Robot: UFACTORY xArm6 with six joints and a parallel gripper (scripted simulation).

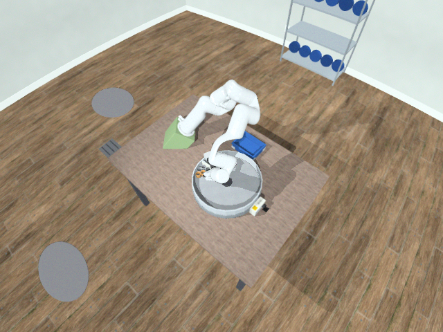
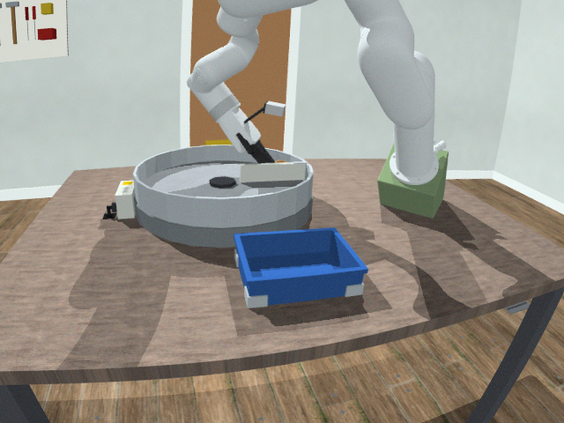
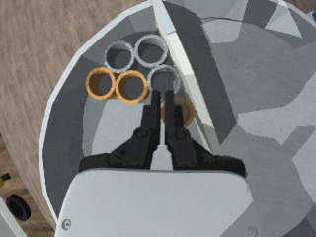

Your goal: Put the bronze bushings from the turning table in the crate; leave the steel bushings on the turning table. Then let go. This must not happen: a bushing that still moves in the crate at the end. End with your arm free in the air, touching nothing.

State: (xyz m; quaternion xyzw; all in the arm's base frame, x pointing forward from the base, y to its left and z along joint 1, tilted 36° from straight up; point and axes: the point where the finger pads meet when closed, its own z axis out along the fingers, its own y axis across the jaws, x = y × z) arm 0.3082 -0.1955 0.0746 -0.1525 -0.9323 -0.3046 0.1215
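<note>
Right now my hand is 360 mm to the right of the blue crate, 70 mm above it and 40 mm short of it. Round my hand: turning table (110 mm ahead, 40 mm below, 30 mm to the left).
</note>
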